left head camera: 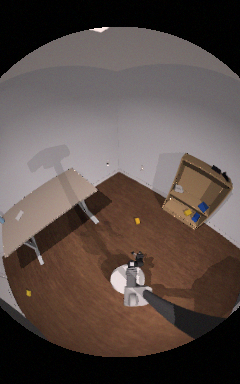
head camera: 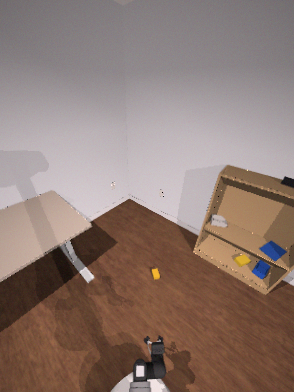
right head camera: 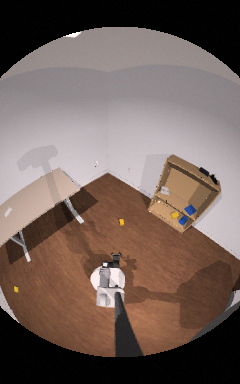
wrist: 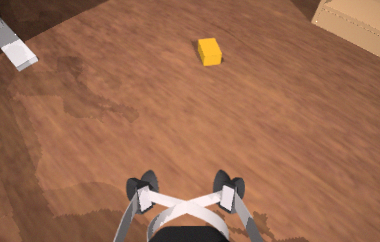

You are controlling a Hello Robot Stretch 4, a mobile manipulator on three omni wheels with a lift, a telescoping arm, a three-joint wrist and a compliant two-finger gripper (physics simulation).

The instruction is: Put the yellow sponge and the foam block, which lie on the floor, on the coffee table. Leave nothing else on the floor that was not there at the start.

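Frame: origin at the robot's base, x ahead, y right, z down, level; centimetres.
Where they show: gripper, between the fingertips: [left head camera: 135, 251] [head camera: 153, 338] [right head camera: 115, 252] [wrist: 185, 183].
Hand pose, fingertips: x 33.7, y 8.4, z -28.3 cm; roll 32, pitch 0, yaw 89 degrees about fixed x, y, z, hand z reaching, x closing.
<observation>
Each offset is from my fingertips to the top centre of the thing. Level surfaces: height alone.
An orange-yellow block {dx +58.1, dy +7.9, dz +26.6 cm} [head camera: 155, 273] [left head camera: 137, 221] [right head camera: 121, 222] [wrist: 210, 52] lies on the floor between the desk and the bookshelf. A smaller-looking yellow block {dx -106.6, dy -162.8, dz +26.6 cm} [left head camera: 28, 293] [right head camera: 16, 289] lies on the floor at the far left. I cannot tell which is the sponge and which the foam block. My gripper [head camera: 153, 339] [left head camera: 137, 254] [right head camera: 116, 255] [wrist: 185, 183] is open, pointing down, with no object between its fingers. It is apart from the orange-yellow block, which lies ahead and slightly right in the wrist view. I cannot make out the coffee table.
A long desk {dz -40.9 cm} [head camera: 37, 225] [left head camera: 52, 204] [right head camera: 42, 194] stands at the left, its metal foot [head camera: 86, 273] [wrist: 20, 54] reaching toward the block. A bookshelf [head camera: 212, 210] [left head camera: 176, 175] [right head camera: 161, 180] at the right holds blue, yellow and grey things.
</observation>
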